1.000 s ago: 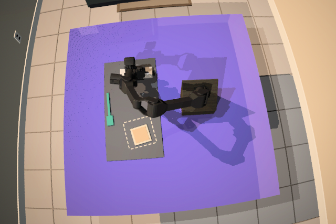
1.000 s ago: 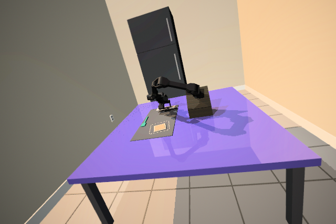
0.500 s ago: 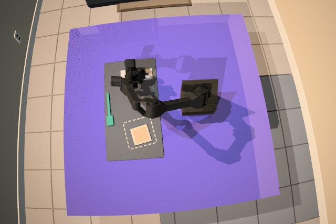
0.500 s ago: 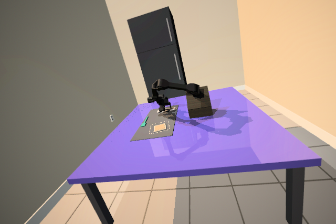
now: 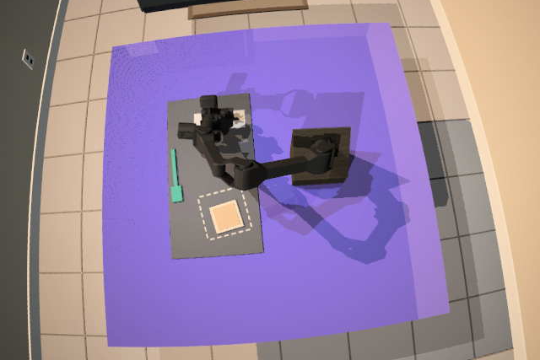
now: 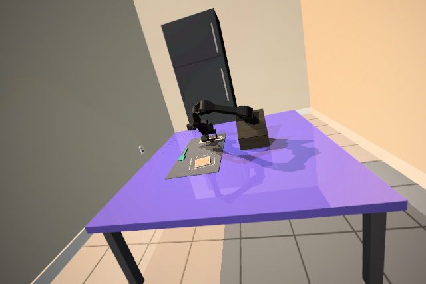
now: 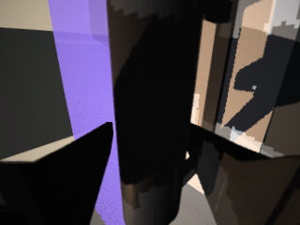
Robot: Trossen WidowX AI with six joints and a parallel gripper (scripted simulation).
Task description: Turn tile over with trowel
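My gripper tip is 20 mm to the right of the trowel, 10 mm short of it and 10 mm above it. Round my gripper tip: grey mat (230 mm to the left, 70 mm below, 50 mm ahead); then green flat tool (240 mm to the left, 190 mm ahead, 50 mm below); then tile (410 mm to the left, 50 mm below, 20 mm ahead).
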